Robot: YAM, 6 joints.
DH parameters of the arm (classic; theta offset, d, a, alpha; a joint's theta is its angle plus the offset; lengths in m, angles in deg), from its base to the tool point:
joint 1: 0 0.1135 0.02 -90
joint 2: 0 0 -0.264 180
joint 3: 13.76 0 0.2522 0
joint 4: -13.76 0 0.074 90
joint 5: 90 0 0 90
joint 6: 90 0.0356 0 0
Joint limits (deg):
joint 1: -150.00..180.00
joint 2: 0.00..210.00
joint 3: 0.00..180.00
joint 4: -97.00..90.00
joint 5: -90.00..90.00
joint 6: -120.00..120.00
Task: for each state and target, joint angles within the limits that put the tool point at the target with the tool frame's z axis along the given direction. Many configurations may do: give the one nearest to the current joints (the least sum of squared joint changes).
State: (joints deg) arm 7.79 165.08 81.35 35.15 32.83 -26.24
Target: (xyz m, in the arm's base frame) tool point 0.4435 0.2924 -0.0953 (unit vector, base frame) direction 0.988 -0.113 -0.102
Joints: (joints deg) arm 35.98 177.91 109.93 60.06 42.23 -26.24
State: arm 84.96 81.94 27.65 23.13 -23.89 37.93
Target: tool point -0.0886 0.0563 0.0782 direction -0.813 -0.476 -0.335
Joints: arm 129.16 62.96 0.12 -3.86 -68.60 37.93
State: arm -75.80 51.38 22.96 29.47 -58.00 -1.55
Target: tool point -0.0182 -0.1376 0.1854 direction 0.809 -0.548 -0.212
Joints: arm -111.70 43.21 18.31 -20.38 -72.64 -1.55
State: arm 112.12 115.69 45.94 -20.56 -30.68 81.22
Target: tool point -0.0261 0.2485 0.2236 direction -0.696 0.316 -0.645
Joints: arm 90.32 76.60 49.67 -36.69 -43.96 81.22
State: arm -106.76 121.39 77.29 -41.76 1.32 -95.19
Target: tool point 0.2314 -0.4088 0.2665 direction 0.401 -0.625 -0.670
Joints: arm -60.68 116.18 100.05 -25.97 -2.50 -95.19
